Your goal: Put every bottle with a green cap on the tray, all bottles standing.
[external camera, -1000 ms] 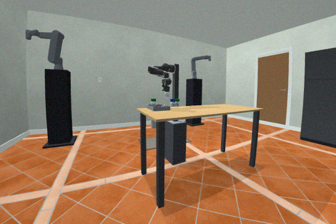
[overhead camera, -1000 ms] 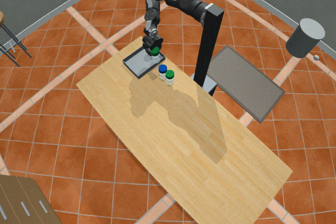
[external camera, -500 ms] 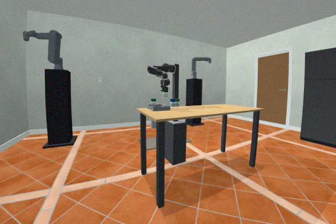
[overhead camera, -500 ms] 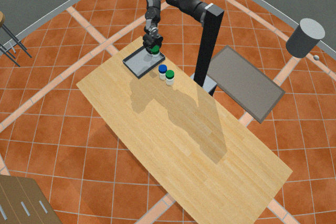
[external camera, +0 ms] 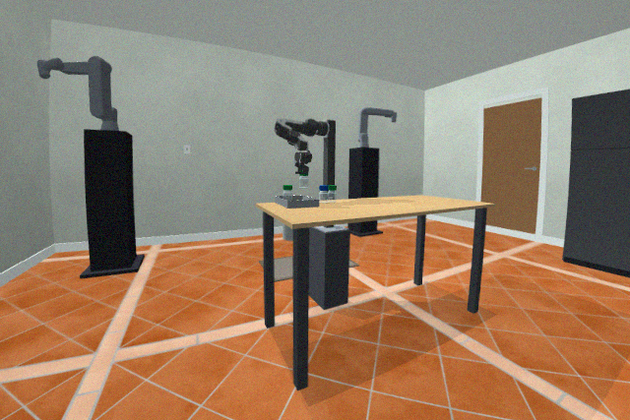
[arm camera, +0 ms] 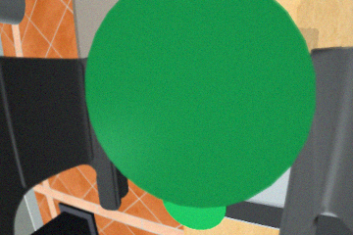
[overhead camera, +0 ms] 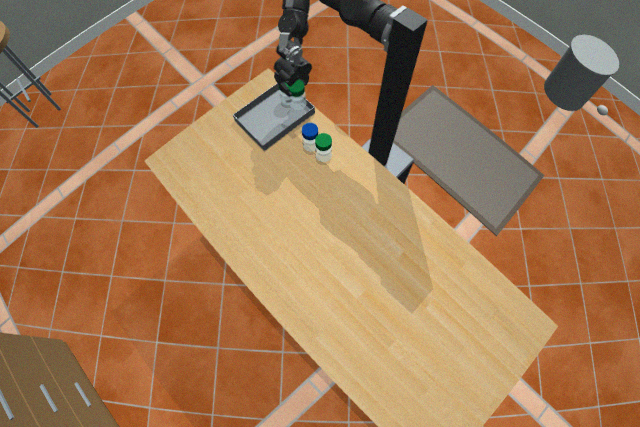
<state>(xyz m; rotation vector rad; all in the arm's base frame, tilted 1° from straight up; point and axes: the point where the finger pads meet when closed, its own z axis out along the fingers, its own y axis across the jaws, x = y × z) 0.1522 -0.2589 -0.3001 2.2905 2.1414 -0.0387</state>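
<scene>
Right now the tray is 17 cm below my hand, 6 cm to the right of it and 6 cm ahead of it. Round my hand: blue-capped bottle 13 cm to the left, 13 cm below, 5 cm ahead.
</scene>
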